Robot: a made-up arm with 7 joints. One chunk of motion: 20 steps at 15 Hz.
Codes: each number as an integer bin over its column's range. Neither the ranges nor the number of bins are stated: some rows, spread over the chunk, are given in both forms.
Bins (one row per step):
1: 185 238 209 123 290 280 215
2: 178 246 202 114 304 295 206
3: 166 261 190 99 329 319 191
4: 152 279 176 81 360 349 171
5: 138 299 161 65 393 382 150
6: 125 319 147 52 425 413 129
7: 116 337 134 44 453 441 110
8: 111 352 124 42 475 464 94
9: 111 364 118 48 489 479 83
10: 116 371 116 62 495 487 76
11: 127 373 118 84 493 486 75
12: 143 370 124 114 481 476 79
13: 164 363 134 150 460 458 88
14: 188 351 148 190 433 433 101
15: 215 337 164 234 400 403 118
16: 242 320 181 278 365 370 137
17: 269 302 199 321 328 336 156
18: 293 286 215 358 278 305 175
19: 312 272 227 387 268 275 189
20: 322 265 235 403 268 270 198
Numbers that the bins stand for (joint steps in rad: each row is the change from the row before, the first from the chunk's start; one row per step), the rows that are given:
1: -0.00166 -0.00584 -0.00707 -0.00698 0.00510 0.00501 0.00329
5: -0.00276 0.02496 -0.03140 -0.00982 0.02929 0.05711 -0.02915
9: -0.00339 0.05778 -0.05319 -0.01065 0.05183 0.10666 -0.06258
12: -0.00264 0.06081 -0.05015 -0.00742 0.04995 0.10512 -0.06458
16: -0.00032 0.03557 -0.02126 0.00060 0.02271 0.05098 -0.03563
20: 0.00156 0.00780 0.00611 0.00672 -0.00006 -0.00009 -0.00519
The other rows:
2: -0.00182 -0.00180 -0.01062 -0.00742 0.00839 0.01268 -0.00120
3: -0.00210 0.00578 -0.01670 -0.00816 0.01426 0.02493 -0.00869
4: -0.00243 0.01486 -0.02379 -0.00904 0.02154 0.04026 -0.01867
6: -0.00306 0.03506 -0.03849 -0.01046 0.03680 0.07295 -0.03963
7: -0.00328 0.04415 -0.04508 -0.01085 0.04338 0.08725 -0.04911
8: -0.00339 0.05172 -0.05015 -0.01095 0.04855 0.09899 -0.05709
10: -0.00328 0.06132 -0.05421 -0.00997 0.05324 0.11074 -0.06607
11: -0.00302 0.06232 -0.05319 -0.00889 0.05277 0.11023 -0.06657
13: -0.00215 0.05728 -0.04508 -0.00566 0.04502 0.09593 -0.06009
14: -0.00159 0.05122 -0.03799 -0.00370 0.03868 0.08316 -0.05360
15: -0.00095 0.04415 -0.02988 -0.00155 0.03093 0.06784 -0.04512
17: 0.00032 0.02648 -0.01214 0.00270 0.01403 0.03362 -0.02615
18: 0.00088 0.01840 -0.00403 0.00451 0.00228 0.01778 -0.01667
19: 0.00133 0.01133 0.00205 0.00593 -0.00006 0.00246 -0.00968

